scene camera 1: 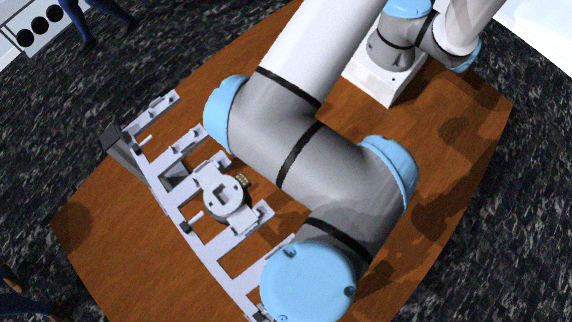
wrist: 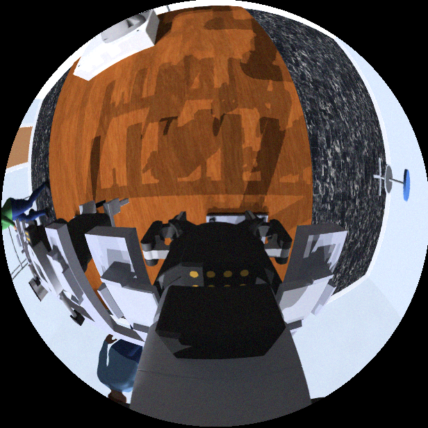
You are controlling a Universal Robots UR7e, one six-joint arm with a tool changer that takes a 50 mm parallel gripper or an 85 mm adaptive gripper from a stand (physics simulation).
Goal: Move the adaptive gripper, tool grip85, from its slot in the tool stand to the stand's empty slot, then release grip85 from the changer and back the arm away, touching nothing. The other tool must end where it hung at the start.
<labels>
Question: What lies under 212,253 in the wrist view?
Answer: An adaptive gripper grip85.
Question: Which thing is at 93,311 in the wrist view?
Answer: A tool stand.
</labels>
